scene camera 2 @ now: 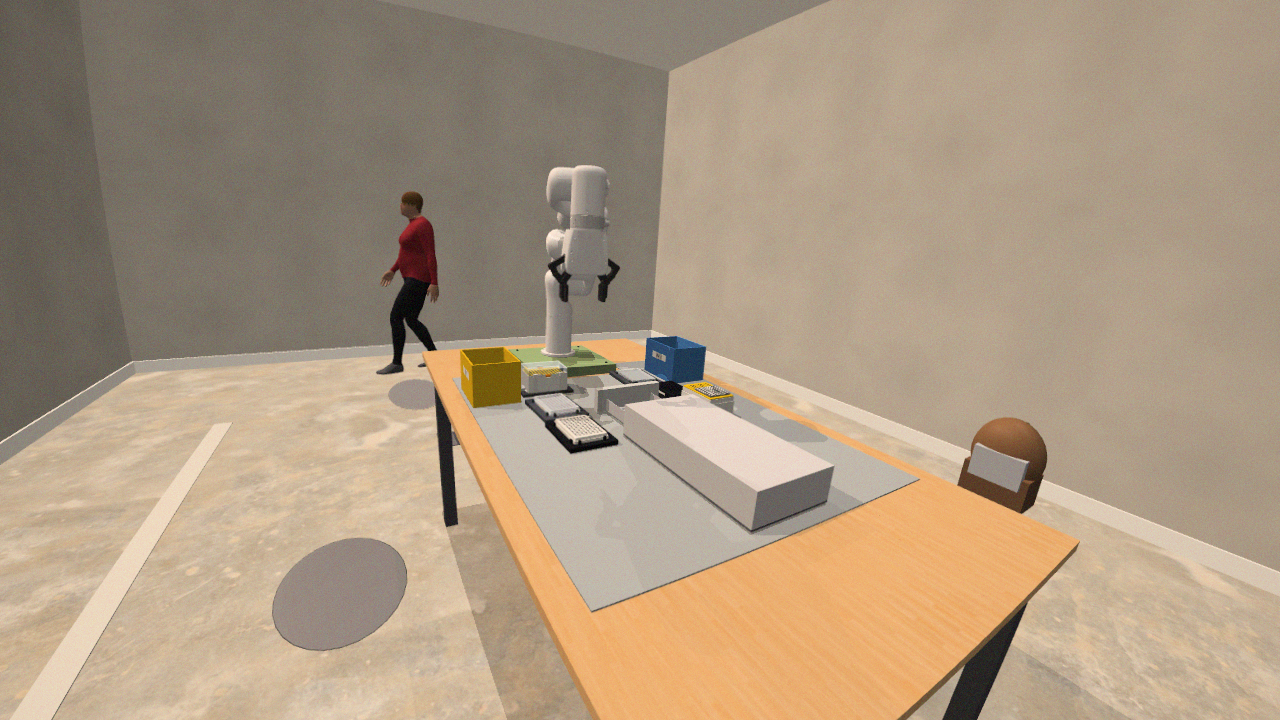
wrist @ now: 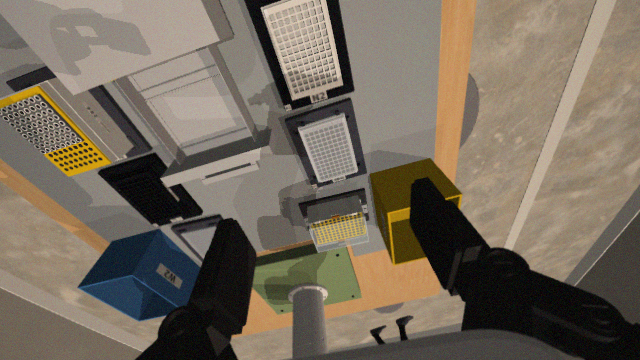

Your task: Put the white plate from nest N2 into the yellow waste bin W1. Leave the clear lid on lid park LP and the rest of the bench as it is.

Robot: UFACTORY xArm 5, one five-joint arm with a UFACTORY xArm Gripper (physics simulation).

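Seen in the pictures: gripper, between the fingertips: (scene camera 2: pixel 583 301) (wrist: pixel 326 219); arm's base, origin of its link: (scene camera 2: pixel 558 353) (wrist: pixel 307 293).
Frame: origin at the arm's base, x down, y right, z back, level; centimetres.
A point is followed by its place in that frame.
The white plate (scene camera 2: pixel 581 429) @(x 0.5, y 19.2, z -67.4 cm) (wrist: pixel 302 47) @(x 1.4, y 18.3, z -65.9 cm) sits flat in the black nest N2 (scene camera 2: pixel 556 433) @(x 1.8, y 24.4, z -64.8 cm) (wrist: pixel 346 82) @(x 1.8, y 23.7, z -59.2 cm), with its rows of wells facing up. The yellow waste bin W1 (scene camera 2: pixel 490 377) @(x -5.2, y 33.8, z -38.7 cm) (wrist: pixel 400 190) @(x -4.4, y 29.5, z -38.7 cm) stands open-topped at the table's edge; a finger covers part of it in the wrist view. A flat clear lid (scene camera 2: pixel 633 375) @(x 1.0, y -15.0, z -31.4 cm) (wrist: pixel 200 234) @(x 1.0, y -16.3, z -35.2 cm) appears to lie on a dark holder near the blue bin, partly hidden by a finger in the wrist view; its label is not readable. My gripper (scene camera 2: pixel 583 298) @(x -28.9, y 17.4, z -62.0 cm) (wrist: pixel 326 219) @(x -28.9, y 17.4, z -62.0 cm) is open and empty, high above the bench, apart from the plate and bin.
A translucent plate (scene camera 2: pixel 556 405) @(x 0.4, y 19.3, z -50.8 cm) (wrist: pixel 330 150) @(x 0.4, y 18.4, z -48.5 cm) lies between N2 and a clear-covered yellow rack (scene camera 2: pixel 544 377) @(x -2.3, y 17.1, z -34.4 cm) (wrist: pixel 340 227) @(x -4.8, y 16.4, z -32.8 cm). A big grey box (scene camera 2: pixel 725 447) @(x -5.4, y 2.2, z -98.3 cm) (wrist: pixel 175 20) @(x -5.4, y 5.7, z -72.9 cm) has an open drawer. Beyond stand a blue bin (scene camera 2: pixel 673 360) @(x -5.2, y -25.9, z -38.3 cm) (wrist: pixel 150 255) @(x -3.6, y -25.9, z -36.9 cm), a black plate (wrist: pixel 147 187) @(x 0.5, y -17.8, z -51.1 cm) and a yellow rack (scene camera 2: pixel 709 389) @(x -4.6, y -19.5, z -65.8 cm) (wrist: pixel 55 130) @(x -4.7, y -17.9, z -66.3 cm).
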